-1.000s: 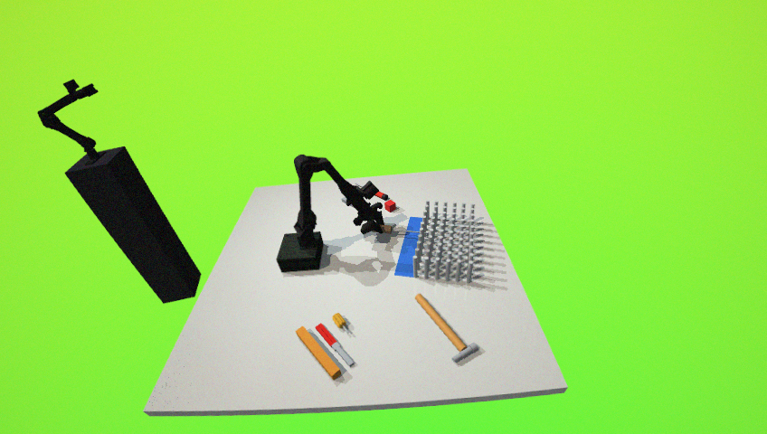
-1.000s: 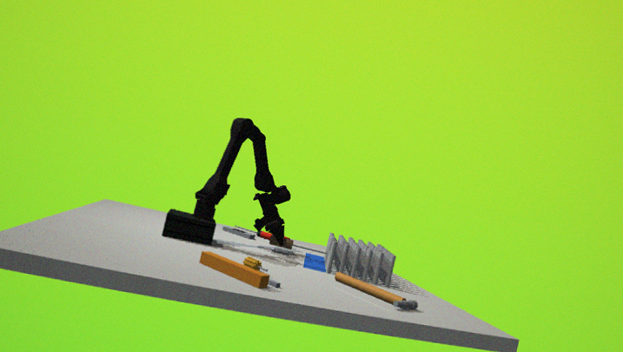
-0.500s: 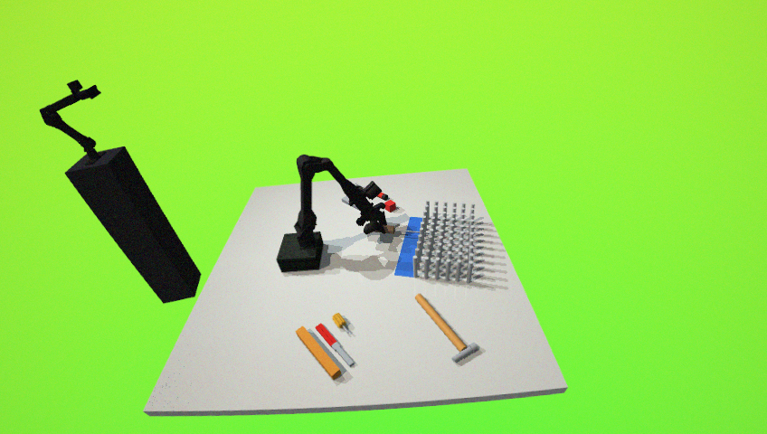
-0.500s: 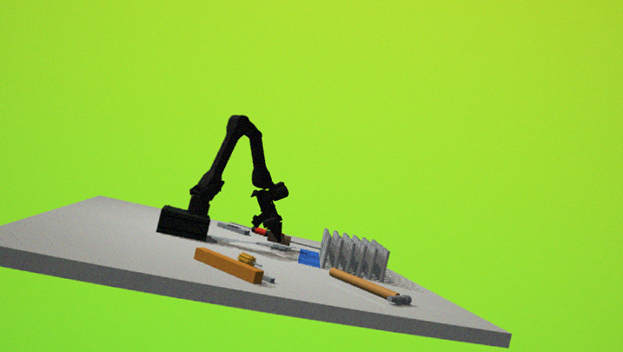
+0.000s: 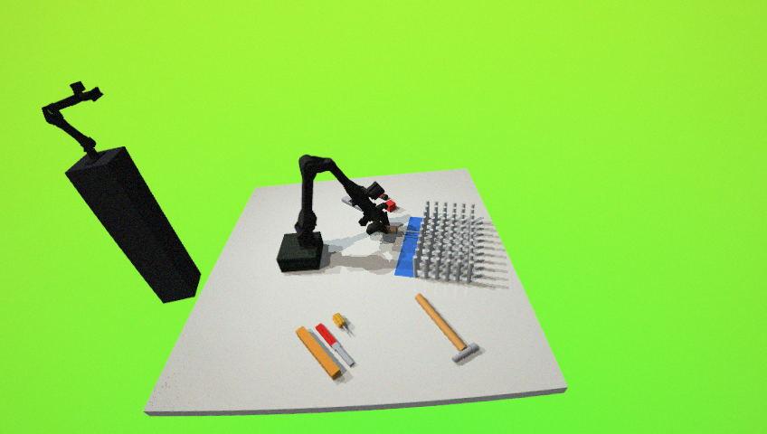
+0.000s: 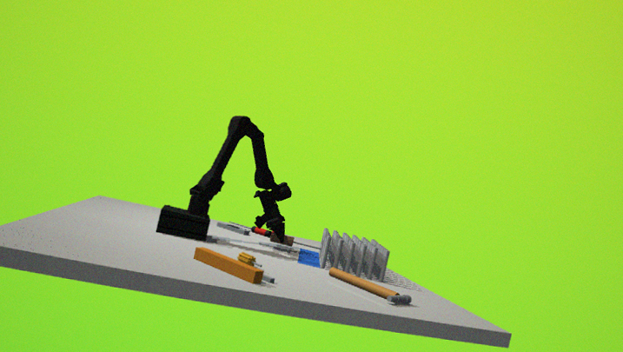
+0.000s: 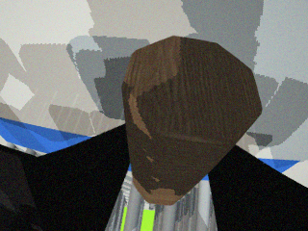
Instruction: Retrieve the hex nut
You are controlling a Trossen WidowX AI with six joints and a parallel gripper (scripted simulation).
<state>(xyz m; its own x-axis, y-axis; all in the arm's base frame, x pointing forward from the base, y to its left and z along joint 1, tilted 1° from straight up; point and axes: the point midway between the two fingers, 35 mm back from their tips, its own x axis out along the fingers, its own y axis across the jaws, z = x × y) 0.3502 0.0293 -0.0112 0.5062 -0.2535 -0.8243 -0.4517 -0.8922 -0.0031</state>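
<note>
The blue taped strip lies 9 cm to the right of my gripper tip, 8 cm ahead of it and 3 cm below it. The rest, counted from my gripper tip: red block 20 cm to the left, 6 cm ahead, 1 cm below; then yellow tool 42 cm to the right, 28 cm behind, 1 cm below; then brown-handled hook tool 9 cm ahead, 5 cm to the right.
</note>
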